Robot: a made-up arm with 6 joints.
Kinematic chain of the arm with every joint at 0, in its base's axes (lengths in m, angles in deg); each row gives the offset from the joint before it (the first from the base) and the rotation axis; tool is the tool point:
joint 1: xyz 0 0 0.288 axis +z
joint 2: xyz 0 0 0 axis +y
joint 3: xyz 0 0 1.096 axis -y
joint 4: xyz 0 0 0 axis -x
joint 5: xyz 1.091 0 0 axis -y
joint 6: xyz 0 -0.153 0 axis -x
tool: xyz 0 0 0
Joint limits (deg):
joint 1: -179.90..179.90
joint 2: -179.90..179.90
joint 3: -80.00..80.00
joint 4: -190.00..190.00
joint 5: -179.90..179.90
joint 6: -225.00..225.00
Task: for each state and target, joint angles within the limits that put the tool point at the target. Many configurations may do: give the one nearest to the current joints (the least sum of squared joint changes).
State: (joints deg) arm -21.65 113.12 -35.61 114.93 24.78 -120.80
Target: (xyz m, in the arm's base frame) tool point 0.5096 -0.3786 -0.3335
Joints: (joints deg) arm -41.72 68.07 -49.80 111.71 24.78 -120.80
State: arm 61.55 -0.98 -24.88 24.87 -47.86 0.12
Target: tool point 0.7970 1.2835 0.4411
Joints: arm 63.32 37.96 -6.30 27.39 -47.86 0.12
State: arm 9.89 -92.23 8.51 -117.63 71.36 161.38
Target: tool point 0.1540 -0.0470 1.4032
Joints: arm -18.03 -51.19 -20.33 -91.11 71.36 161.38
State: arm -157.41 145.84 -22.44 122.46 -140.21 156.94
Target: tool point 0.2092 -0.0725 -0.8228
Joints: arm -171.99 130.97 -34.10 131.29 -140.21 156.94
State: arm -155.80 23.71 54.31 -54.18 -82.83 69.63
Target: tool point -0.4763 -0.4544 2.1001
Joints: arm -129.77 -8.84 39.67 -60.48 -82.83 69.63
